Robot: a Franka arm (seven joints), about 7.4 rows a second.
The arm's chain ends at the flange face. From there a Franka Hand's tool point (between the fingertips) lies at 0.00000 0.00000 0.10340 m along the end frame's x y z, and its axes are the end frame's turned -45 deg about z.
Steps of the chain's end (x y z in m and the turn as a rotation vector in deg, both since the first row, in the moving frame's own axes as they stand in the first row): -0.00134 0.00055 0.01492 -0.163 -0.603 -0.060; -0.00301 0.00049 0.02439 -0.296 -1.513 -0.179; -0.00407 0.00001 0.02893 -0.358 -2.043 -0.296; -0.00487 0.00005 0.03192 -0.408 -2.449 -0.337; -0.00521 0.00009 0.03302 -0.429 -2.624 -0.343; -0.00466 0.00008 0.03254 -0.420 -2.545 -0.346; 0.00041 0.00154 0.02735 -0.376 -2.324 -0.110; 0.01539 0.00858 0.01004 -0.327 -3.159 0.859; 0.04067 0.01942 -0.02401 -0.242 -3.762 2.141
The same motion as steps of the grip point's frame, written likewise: -0.00231 -0.00112 0.01491 0.311 -0.542 -0.060; -0.00479 -0.00333 0.02435 0.861 -1.279 -0.179; -0.00595 -0.00501 0.02886 1.191 -1.698 -0.296; -0.00713 -0.00600 0.03182 1.443 -2.020 -0.337; -0.00765 -0.00641 0.03291 1.552 -2.159 -0.343; -0.00714 -0.00594 0.03244 1.503 -2.097 -0.346; -0.00425 -0.00110 0.02726 1.377 -1.909 -0.110; 0.00040 0.01330 0.00988 2.003 -2.465 0.859; 0.01001 0.03791 -0.02423 2.489 -2.831 2.141
